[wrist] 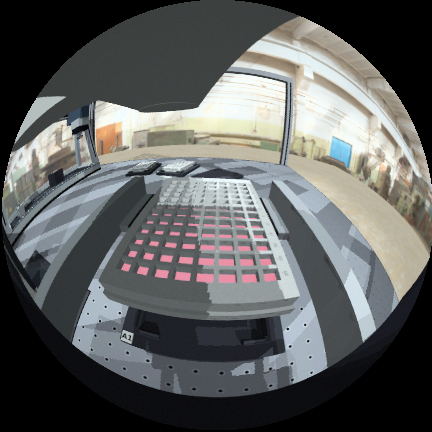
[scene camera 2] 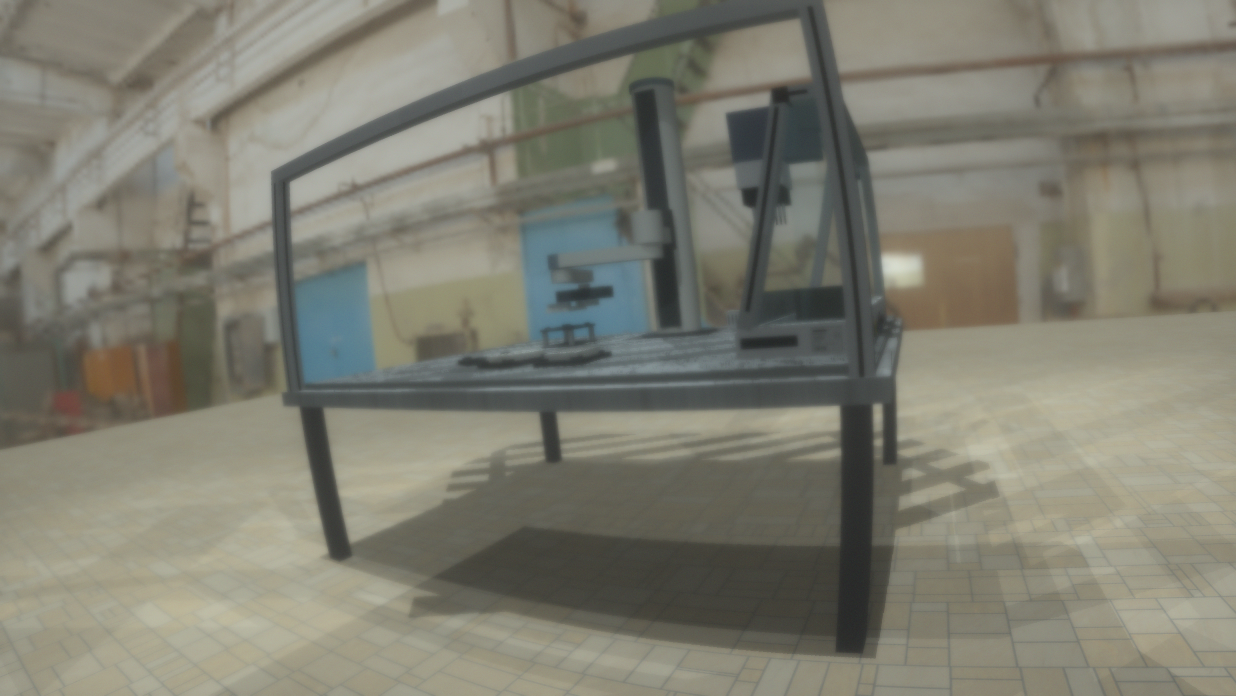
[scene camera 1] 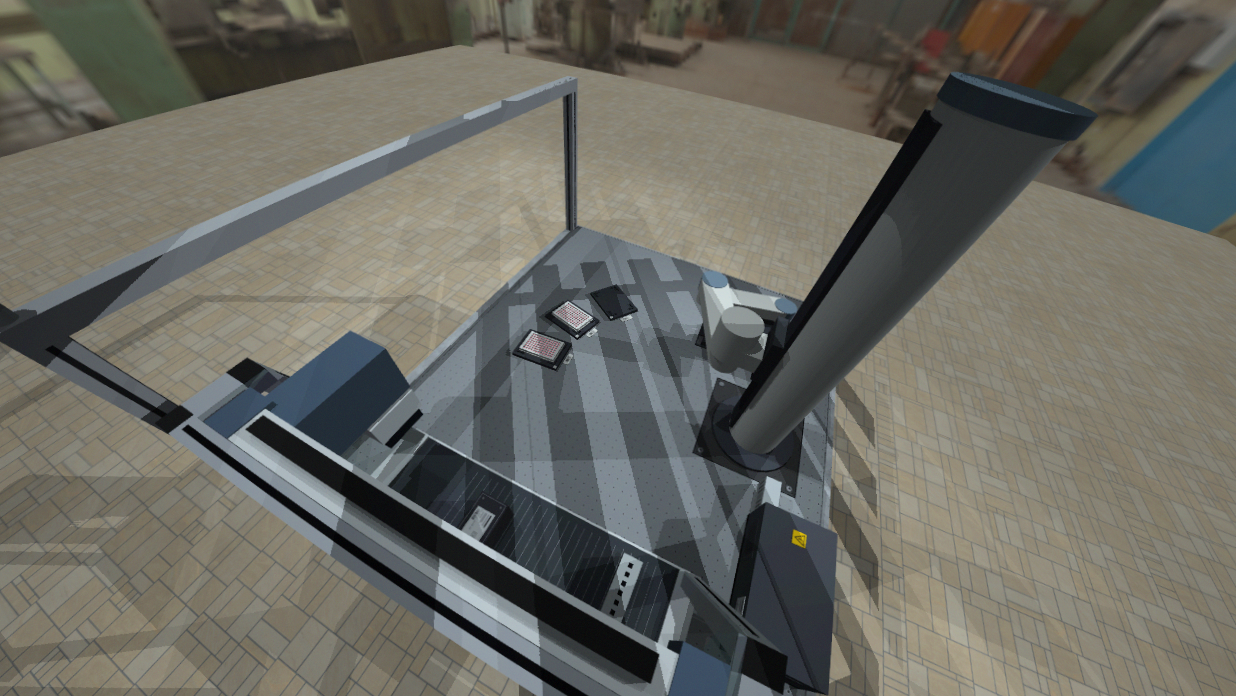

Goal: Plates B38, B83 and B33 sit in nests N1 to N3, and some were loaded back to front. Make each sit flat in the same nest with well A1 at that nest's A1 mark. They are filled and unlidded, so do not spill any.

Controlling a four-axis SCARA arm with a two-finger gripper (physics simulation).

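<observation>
My gripper [wrist: 205, 187] is shut on a pale, pink-filled plate [wrist: 200, 296], held by its long sides and looking level. The marks along its right edge are too small to read. Below it in the wrist view is a dark nest [wrist: 220, 342] with an A1 tag [wrist: 127, 336] at its near left corner; the two are apart. Two filled plates [scene camera 1: 543, 346] [scene camera 1: 572, 317] sit in nests in scene camera 1 and show far off in the wrist view [wrist: 144, 167] [wrist: 178, 166]. The third nest [scene camera 1: 614, 302] [wrist: 217, 174] in that row is empty. Plate names cannot be read.
The arm's thick column [scene camera 1: 864, 285] [scene camera 2: 667, 198] stands on the table. The upper arm link hides the gripper in scene camera 1. A frame [scene camera 1: 363, 172] [scene camera 2: 281, 276] edges the table. A dark blue box [scene camera 1: 345, 389] and a dark grey box [scene camera 1: 787, 596] stand near the front.
</observation>
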